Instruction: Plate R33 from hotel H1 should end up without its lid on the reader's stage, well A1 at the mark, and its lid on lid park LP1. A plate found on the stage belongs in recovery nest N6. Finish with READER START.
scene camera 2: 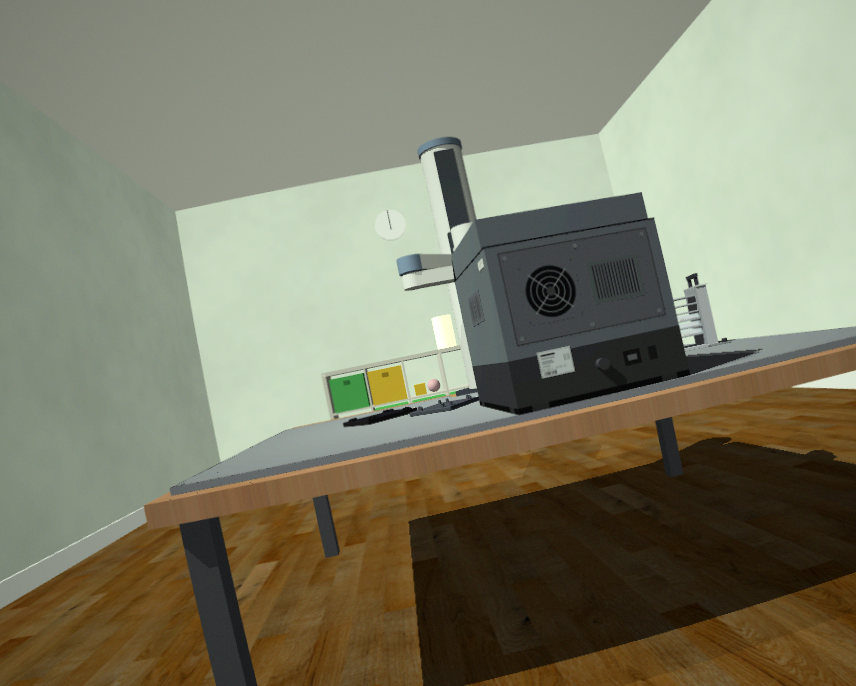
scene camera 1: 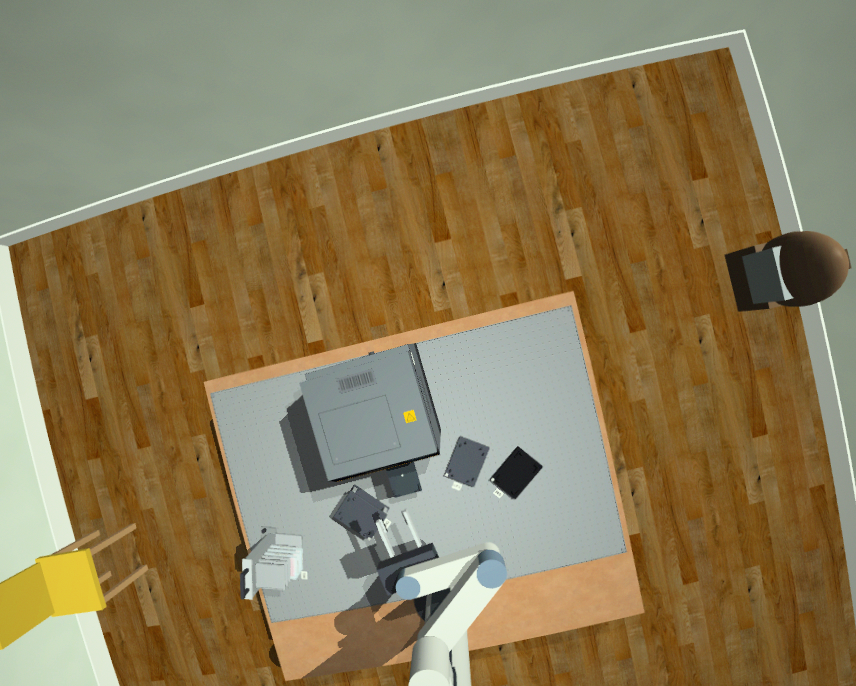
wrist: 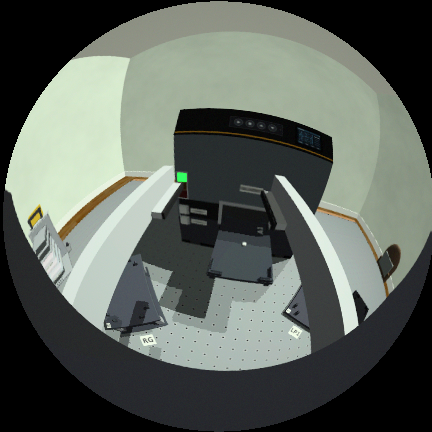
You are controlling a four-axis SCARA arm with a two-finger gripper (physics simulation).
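Where they show: gripper, fingertip midpoint: [scene camera 1: 391, 515] [wrist: 222, 178]; arm's base, origin of the base link: [scene camera 1: 445, 596].
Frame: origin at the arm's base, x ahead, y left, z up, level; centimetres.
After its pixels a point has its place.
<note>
The reader [scene camera 1: 364, 435] {x 77.7, y 5.0, z 36.1 cm} [scene camera 2: 578, 357] {x 99.4, y -0.1, z 8.7 cm} [wrist: 225, 165] {x 65.0, y 7.8, z 24.5 cm} shows a green light [wrist: 182, 177] {x 64.4, y 16.5, z 21.1 cm}. Its dark stage [scene camera 1: 403, 482] {x 53.8, y 2.2, z 13.8 cm} [wrist: 240, 260] {x 52.8, y 2.0, z 13.8 cm} is out in front, with no plate visible on it. My gripper [scene camera 1: 392, 518] {x 49.6, y 5.5, z 27.9 cm} [wrist: 222, 178] {x 49.6, y 5.5, z 27.9 cm} is shut on nothing, a gap between its fingers, above the deck in front of the stage. Hotel H1 [scene camera 1: 247, 577] {x 33.9, y 63.1, z 19.8 cm} [scene camera 2: 707, 314] {x 39.9, y 61.6, z 10.6 cm} [wrist: 56, 232] {x 40.0, y 61.0, z 10.8 cm} holds several plates; I cannot tell which is R33. Lid park LP1 [scene camera 1: 466, 461] {x 52.1, y -20.6, z 2.3 cm} [wrist: 297, 310] {x 48.4, y -14.2, z 3.1 cm} shows no lid. The black nest [scene camera 1: 515, 472] {x 43.9, y -37.5, z 2.5 cm} beside it has an unreadable label.
The nest labelled RG [scene camera 1: 359, 510] {x 44.4, y 22.2, z 7.3 cm} [wrist: 131, 300] {x 41.2, y 19.1, z 7.3 cm} stands left of the stage, near my left finger in the wrist view. The arm [scene camera 1: 457, 607] {x 28.7, y -10.1, z 44.0 cm} reaches in over the table's wooden edge [scene camera 1: 571, 593] {x -9.9, y -48.5, z 0.0 cm}. A yellow chair [scene camera 1: 71, 582] stands off the table.
</note>
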